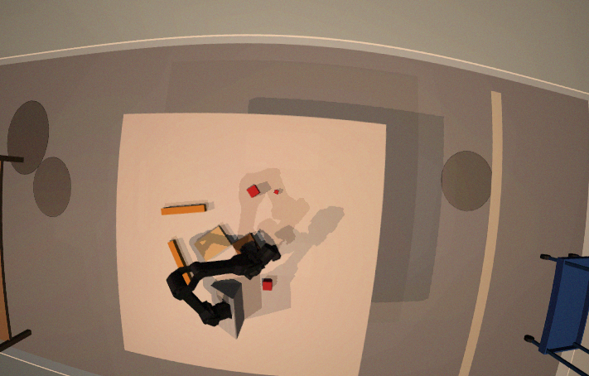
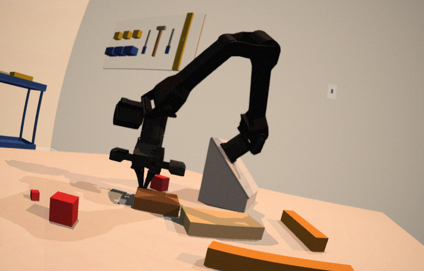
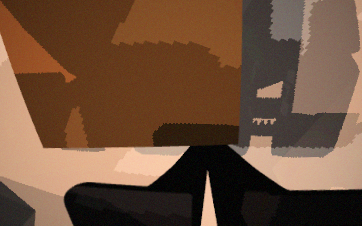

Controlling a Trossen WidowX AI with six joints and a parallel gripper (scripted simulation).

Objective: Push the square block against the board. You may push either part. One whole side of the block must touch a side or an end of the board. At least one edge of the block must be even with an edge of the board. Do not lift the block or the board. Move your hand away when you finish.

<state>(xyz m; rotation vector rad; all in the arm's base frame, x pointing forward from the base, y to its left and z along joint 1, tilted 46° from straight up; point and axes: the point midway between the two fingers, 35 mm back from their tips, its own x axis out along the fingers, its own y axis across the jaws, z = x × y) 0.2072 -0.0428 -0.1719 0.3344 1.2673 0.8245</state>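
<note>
My gripper tip is 4 cm short of the square block, 6 cm to the right of it and 1 cm below it. Also, from my gripper tip: tiny red cube: 28 cm ahead, 10 cm to the right.
</note>
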